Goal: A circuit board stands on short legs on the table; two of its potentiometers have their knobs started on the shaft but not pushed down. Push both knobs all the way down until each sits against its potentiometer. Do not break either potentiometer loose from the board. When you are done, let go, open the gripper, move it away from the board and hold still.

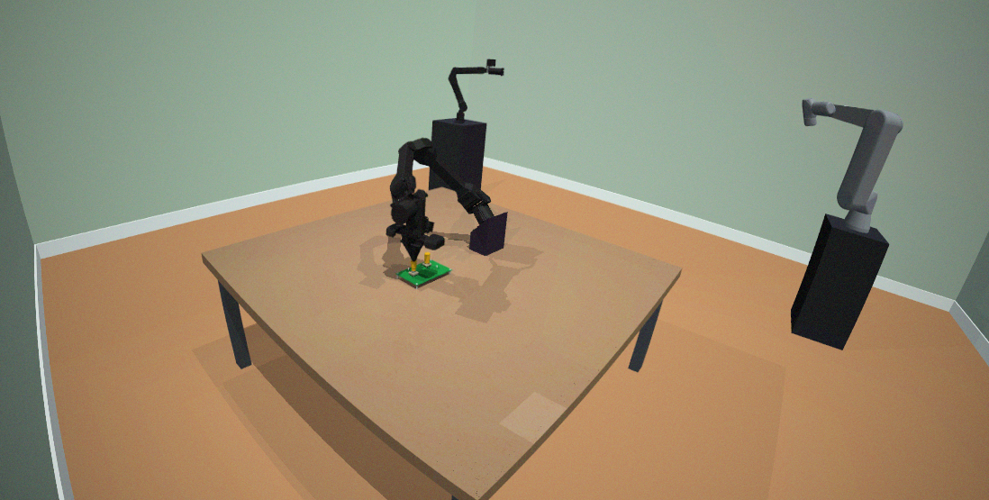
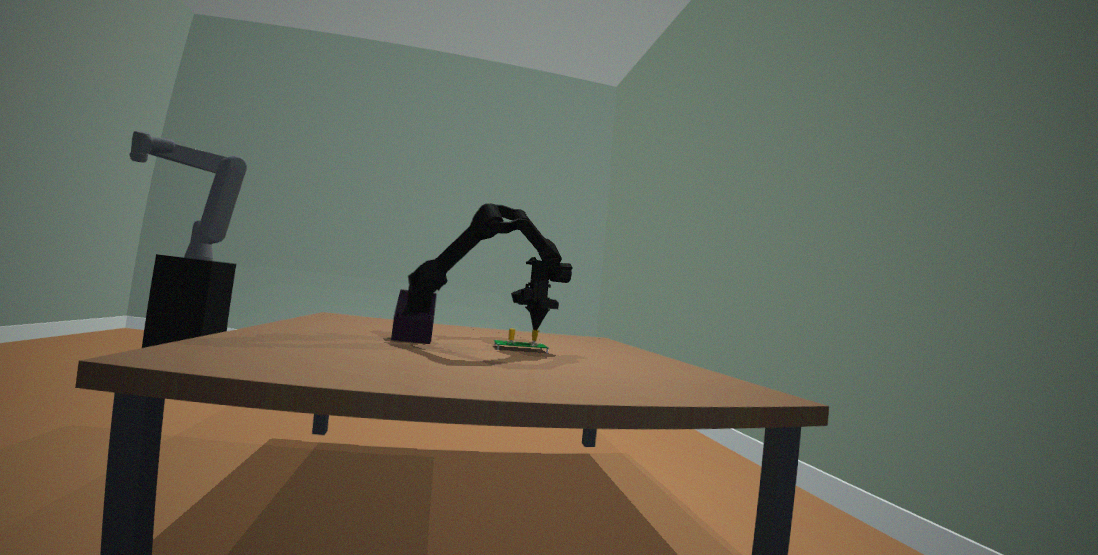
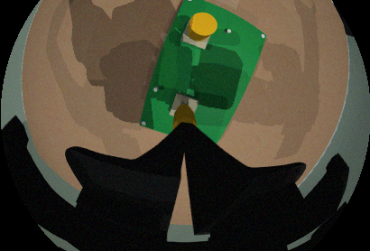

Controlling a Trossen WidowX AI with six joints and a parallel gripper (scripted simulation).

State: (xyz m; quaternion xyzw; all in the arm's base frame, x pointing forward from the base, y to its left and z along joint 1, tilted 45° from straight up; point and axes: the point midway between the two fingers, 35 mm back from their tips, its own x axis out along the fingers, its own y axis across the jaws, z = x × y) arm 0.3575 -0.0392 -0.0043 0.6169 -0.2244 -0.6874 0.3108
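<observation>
My gripper tip is now 10 mm above the knob.
</observation>
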